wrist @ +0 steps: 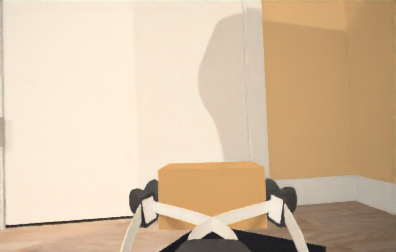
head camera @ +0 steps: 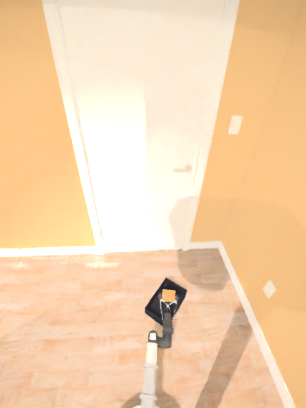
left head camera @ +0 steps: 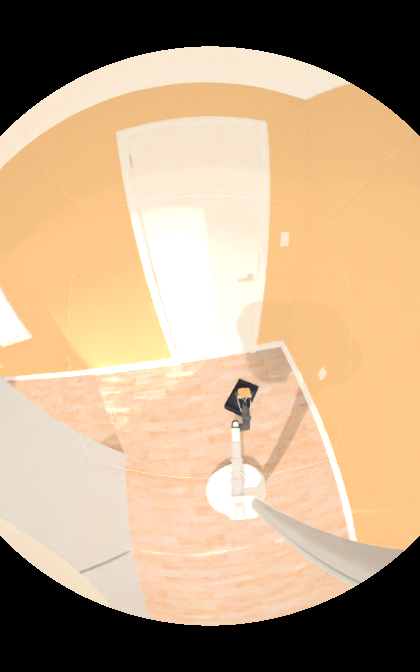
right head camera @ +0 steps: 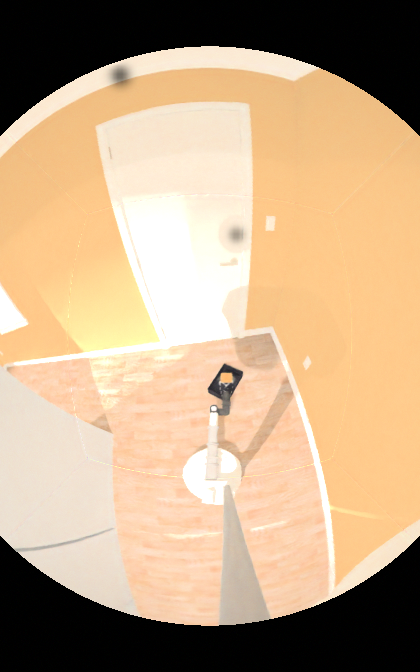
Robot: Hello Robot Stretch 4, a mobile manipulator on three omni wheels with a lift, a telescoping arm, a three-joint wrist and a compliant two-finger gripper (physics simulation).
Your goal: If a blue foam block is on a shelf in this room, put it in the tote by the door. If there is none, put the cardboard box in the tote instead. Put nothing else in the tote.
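Frame: origin at the robot's base, x right, y ahead, z up, level; millimetres.
Seen in the pictures: gripper, fingertip midpoint: (wrist: 210, 193) (head camera: 168, 294).
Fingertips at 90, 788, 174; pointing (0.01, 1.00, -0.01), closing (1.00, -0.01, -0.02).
Offsets run from my fingertips to a thing's top centre, as dx, dy, dz.
The cardboard box @[+1, -16, +33] (head camera: 168, 295) (left head camera: 244, 392) (right head camera: 226, 377) (wrist: 212, 185) is a small orange-brown block. My gripper (head camera: 168, 301) (left head camera: 244, 397) (right head camera: 226, 382) (wrist: 210, 193) is shut on it, with one dark fingertip pad at each side. The black tote @[-3, +15, -102] (head camera: 154, 304) (left head camera: 232, 403) (right head camera: 216, 388) (wrist: 287, 242) stands on the floor near the door, turned at an angle. In the head views the box and fingers overlap the tote's far part; the gap in height is hard to tell. Box and gripper hide part of the tote. No shelf or blue foam block shows.
The white door (head camera: 120, 100) (left head camera: 200, 170) (right head camera: 180, 155) (wrist: 70, 100) stands behind the tote. The orange right wall (head camera: 280, 200) meets the door wall in a corner beyond the tote. A large pale grey surface (left head camera: 65, 480) (right head camera: 55, 480) lies at the left.
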